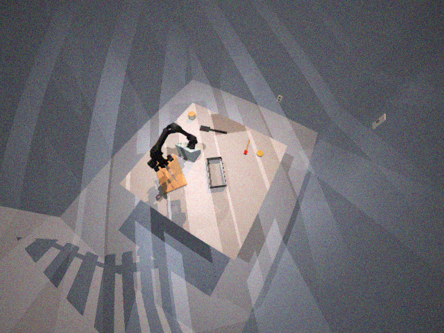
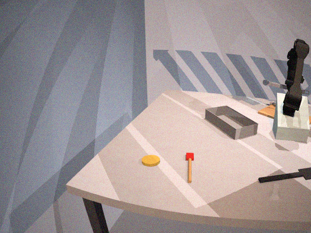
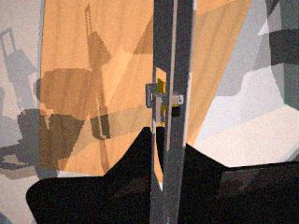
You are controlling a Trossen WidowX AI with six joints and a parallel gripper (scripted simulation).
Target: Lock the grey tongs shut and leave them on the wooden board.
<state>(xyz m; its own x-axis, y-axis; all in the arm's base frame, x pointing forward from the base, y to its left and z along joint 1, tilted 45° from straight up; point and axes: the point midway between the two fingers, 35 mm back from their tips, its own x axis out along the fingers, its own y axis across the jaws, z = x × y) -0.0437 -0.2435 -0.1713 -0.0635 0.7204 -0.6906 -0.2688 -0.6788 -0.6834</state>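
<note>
My gripper tip is now 40 mm past the yellow mark, 10 mm to the right of it and 40 mm below it. Round my gripper tip: grey roasting tin 370 mm ahead, 260 mm to the left, 120 mm below; wooden board 140 mm below; black spatula 20 mm ahead, 680 mm to the left, 150 mm below.
</note>
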